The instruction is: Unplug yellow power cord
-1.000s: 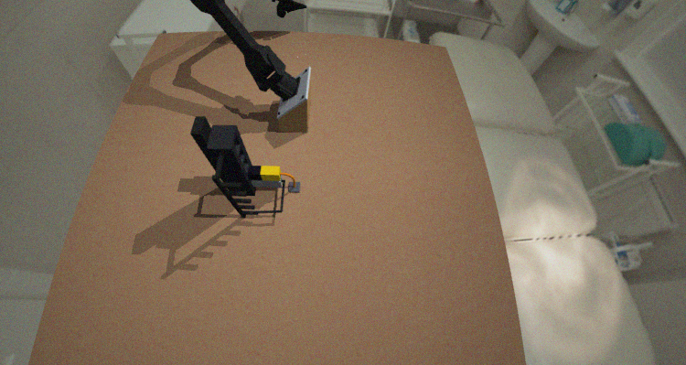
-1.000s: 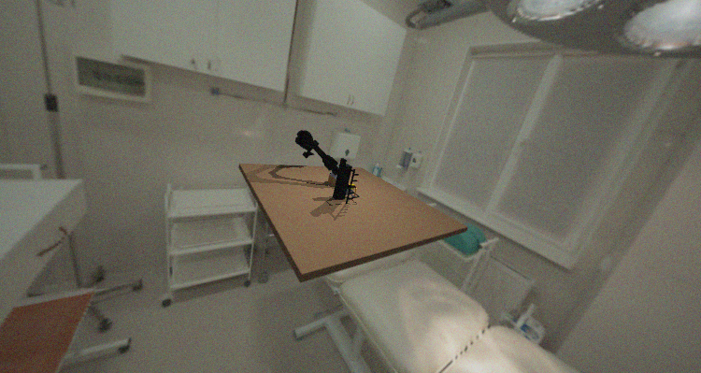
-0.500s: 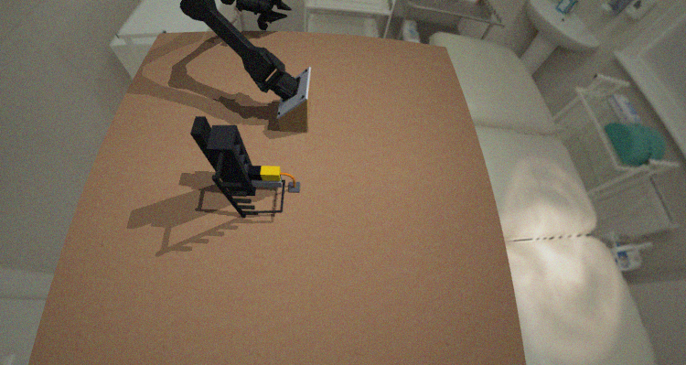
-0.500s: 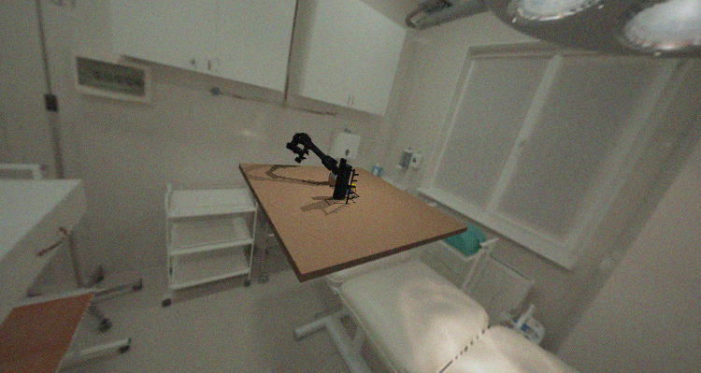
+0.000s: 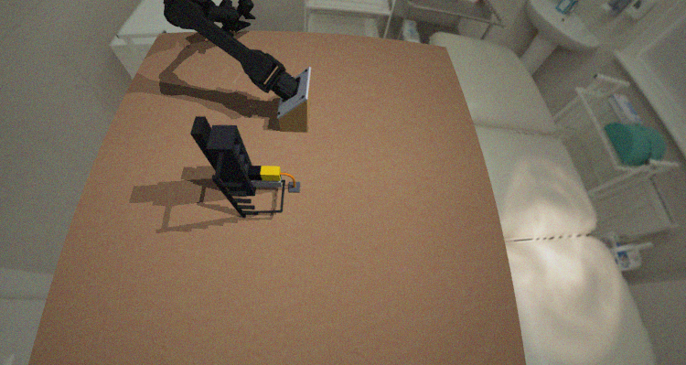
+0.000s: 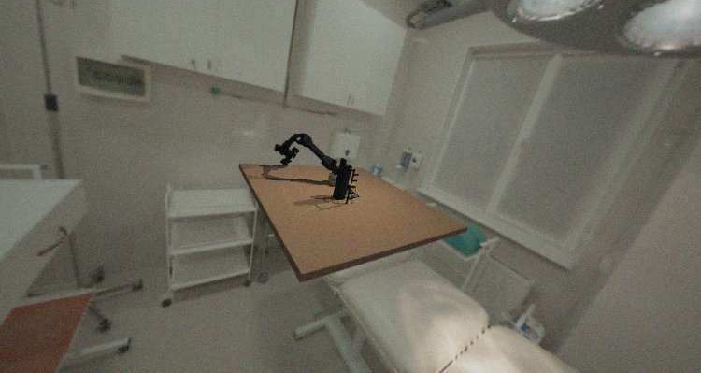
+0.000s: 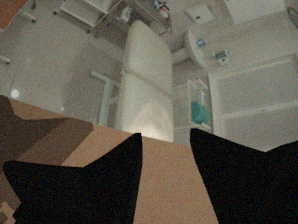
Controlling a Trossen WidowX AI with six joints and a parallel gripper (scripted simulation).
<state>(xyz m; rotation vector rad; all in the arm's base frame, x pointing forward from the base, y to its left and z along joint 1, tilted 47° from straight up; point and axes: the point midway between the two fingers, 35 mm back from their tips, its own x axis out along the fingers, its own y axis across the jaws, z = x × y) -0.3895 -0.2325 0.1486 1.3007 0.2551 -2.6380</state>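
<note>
Now: the yellow plug 69 cm ahead of my gripper tip, 23 cm to the left of it and 4 cm above it. From my gripper tip the other things lie so: black power strip: 69 cm ahead, 15 cm to the left, 7 cm above; then small grey block: 68 cm ahead, 30 cm to the left, 5 cm below.
</note>
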